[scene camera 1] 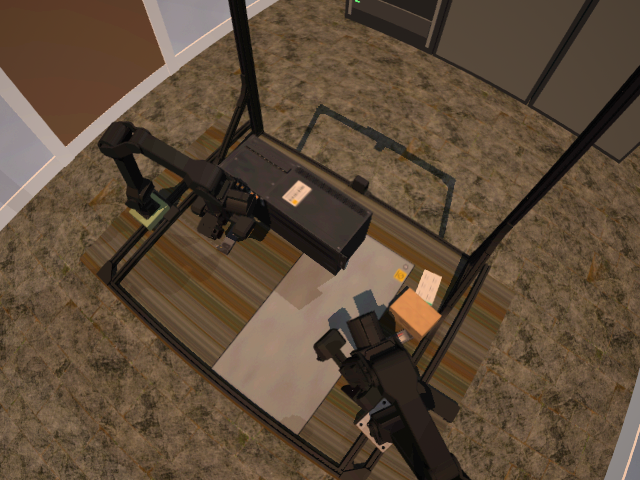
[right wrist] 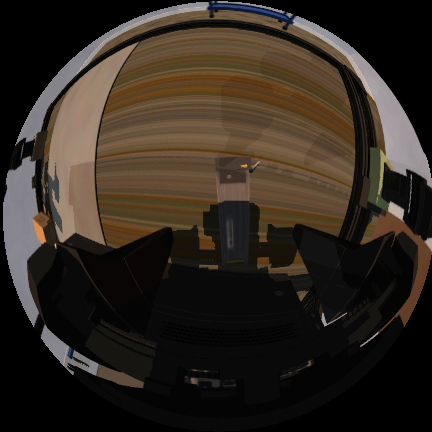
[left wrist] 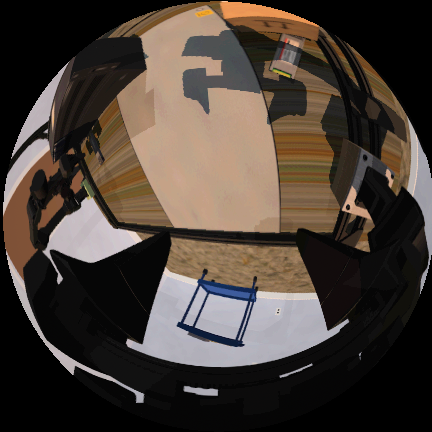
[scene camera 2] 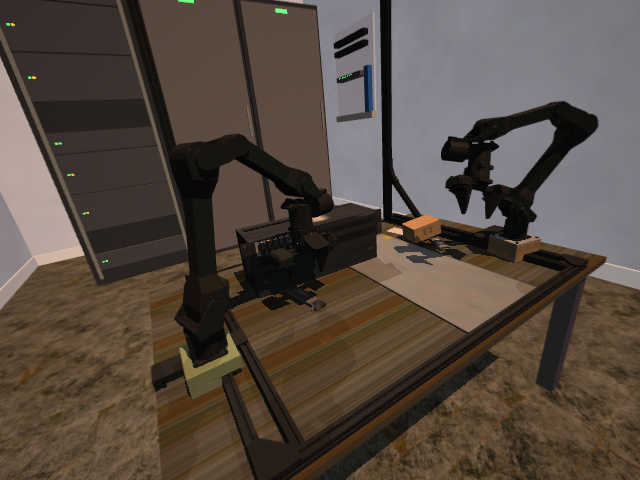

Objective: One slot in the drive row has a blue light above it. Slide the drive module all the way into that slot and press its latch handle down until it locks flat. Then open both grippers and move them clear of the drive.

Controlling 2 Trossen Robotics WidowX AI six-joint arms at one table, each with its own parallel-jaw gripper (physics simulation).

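Seen in the pictures: left gripper, fingertip midpoint: (scene camera 1: 330, 373) (left wrist: 235, 236) (scene camera 2: 475, 216); right gripper, fingertip midpoint: (scene camera 1: 228, 229) (right wrist: 235, 232) (left wrist: 82, 159) (scene camera 2: 307, 277); left arm's base, link origin: (scene camera 1: 383, 425) (left wrist: 372, 190) (scene camera 2: 514, 236); right arm's base, link origin: (scene camera 1: 147, 207) (right wrist: 386, 183) (left wrist: 84, 191) (scene camera 2: 208, 351).
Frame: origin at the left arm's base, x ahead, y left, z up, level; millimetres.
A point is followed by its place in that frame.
Note:
The drive module (scene camera 1: 223, 246) {x 684, y -5, z -53 mm} (scene camera 2: 316, 304) {x 684, y -2, z -51 mm} (right wrist: 233, 192) {x 687, y -29, z -52 mm} lies flat on the table in front of the chassis, outside the drive row. Its latch end faces away from the chassis, and a small lever (right wrist: 255, 165) {x 699, y 8, z -53 mm} sticks out there. My right gripper (scene camera 1: 225, 228) {x 688, y -43, z 10 mm} (scene camera 2: 305, 273) {x 688, y -43, z 10 mm} (right wrist: 235, 232) {x 688, y -43, z 10 mm} is open and empty above the module, close to the chassis (scene camera 1: 320, 217) {x 497, y -231, z 114 mm} (scene camera 2: 351, 240) {x 494, y -181, z 32 mm} (right wrist: 225, 300) {x 717, y -142, z -5 mm}. The drive row (scene camera 2: 273, 242) {x 754, y -124, z 100 mm} is partly hidden by the right gripper; I cannot tell which slot has the blue light. My left gripper (scene camera 1: 345, 338) (scene camera 2: 476, 213) {x 189, y 17, z 107 mm} (left wrist: 235, 236) {x 189, y 17, z 107 mm} is open and empty, high over the grey mat's right side.
The grey mat (scene camera 1: 268, 341) {x 371, y 72, z -59 mm} (scene camera 2: 439, 294) {x 368, y 93, z -59 mm} (left wrist: 200, 165) {x 294, y 44, z -59 mm} lies beside the chassis. An orange box (scene camera 1: 415, 311) {x 154, y -272, z 8 mm} (scene camera 2: 421, 227) {x 179, y -234, z 0 mm}, a white card (scene camera 1: 429, 285) {x 178, y -388, z -60 mm} and another small module (scene camera 1: 402, 336) {x 129, y -214, z -52 mm} (left wrist: 287, 56) {x 142, y -168, z -52 mm} lie at the right. Dark frame rails (scene camera 1: 155, 315) {x 637, y 300, z -41 mm} edge the table; uprights stand at the back.

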